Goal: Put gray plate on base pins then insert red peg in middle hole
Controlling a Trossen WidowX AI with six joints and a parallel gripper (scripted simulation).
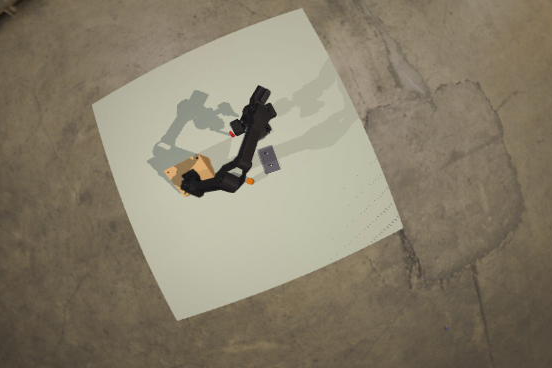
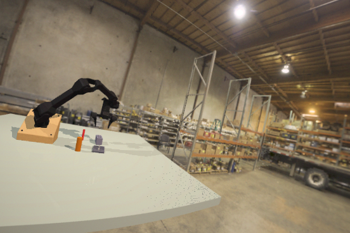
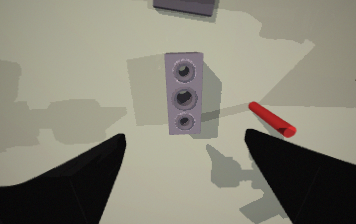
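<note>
Right now my gripper tip is 8 cm above the gray plate and 1 cm to the left of it. The rest, counted from my gripper tip: gray base 16 cm to the right, 11 cm below, 2 cm behind; red peg 12 cm behind, 8 cm below, 2 cm to the left; orange peg 21 cm to the right, 14 cm behind, 8 cm below.
</note>
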